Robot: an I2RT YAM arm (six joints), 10 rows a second.
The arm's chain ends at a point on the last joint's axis. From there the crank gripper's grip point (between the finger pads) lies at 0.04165 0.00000 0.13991 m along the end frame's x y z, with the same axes.
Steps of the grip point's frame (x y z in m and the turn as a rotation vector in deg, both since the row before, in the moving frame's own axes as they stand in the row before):
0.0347, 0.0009, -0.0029, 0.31, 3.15, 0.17
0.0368, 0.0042, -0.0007, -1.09, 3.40, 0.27
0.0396, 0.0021, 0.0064, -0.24, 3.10, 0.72
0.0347, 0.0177, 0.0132, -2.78, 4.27, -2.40
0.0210, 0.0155, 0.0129, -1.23, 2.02, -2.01
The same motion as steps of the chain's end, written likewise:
0.0271, 0.0015, -0.0004, 0.31, 3.15, 0.17
0.0286, 0.0013, 0.0020, -1.09, 3.40, 0.27
0.0321, 0.0009, 0.0089, -0.24, 3.10, 0.72
0.0243, 0.0130, 0.0168, -2.78, 4.27, -2.40
0.0161, 0.0141, 0.0145, -1.23, 2.02, -2.01

